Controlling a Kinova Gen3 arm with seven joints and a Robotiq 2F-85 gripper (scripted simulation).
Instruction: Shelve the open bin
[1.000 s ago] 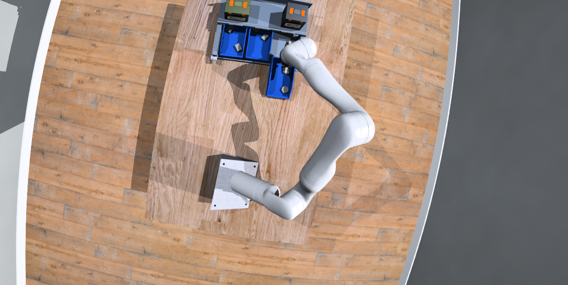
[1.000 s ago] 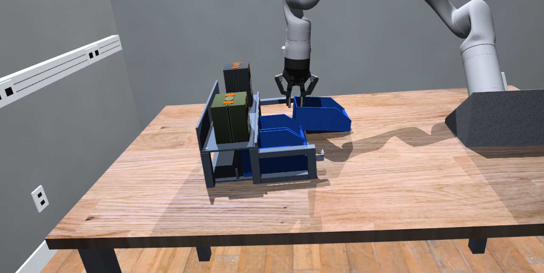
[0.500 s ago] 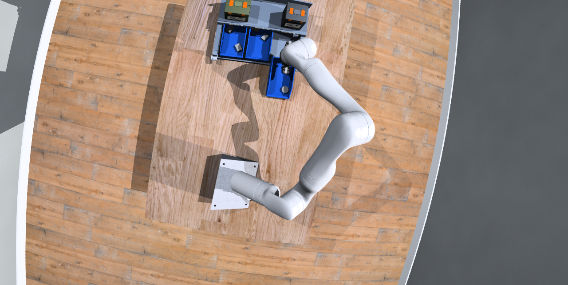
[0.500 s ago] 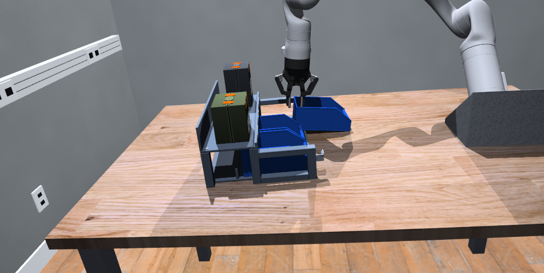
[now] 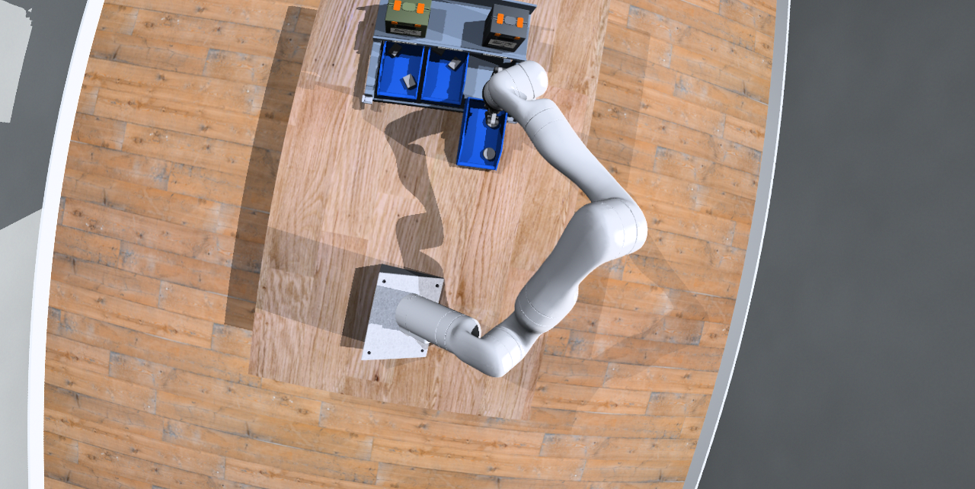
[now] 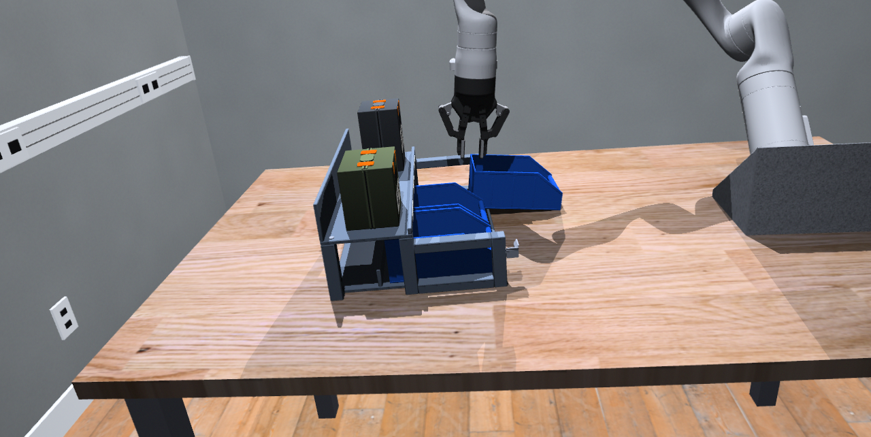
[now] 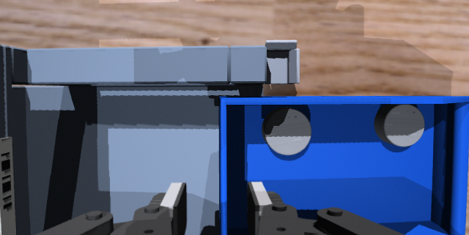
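My hand is 100 mm above the round grey part, 40 mm past it and 20 mm to the left of it. Also, from my hand: green box: 210 mm to the left, 180 mm ahead, 30 mm above; then dark box: 170 mm ahead, 40 mm above, 20 mm to the right; then shelf: 110 mm to the left, 110 mm ahead, 60 mm below.
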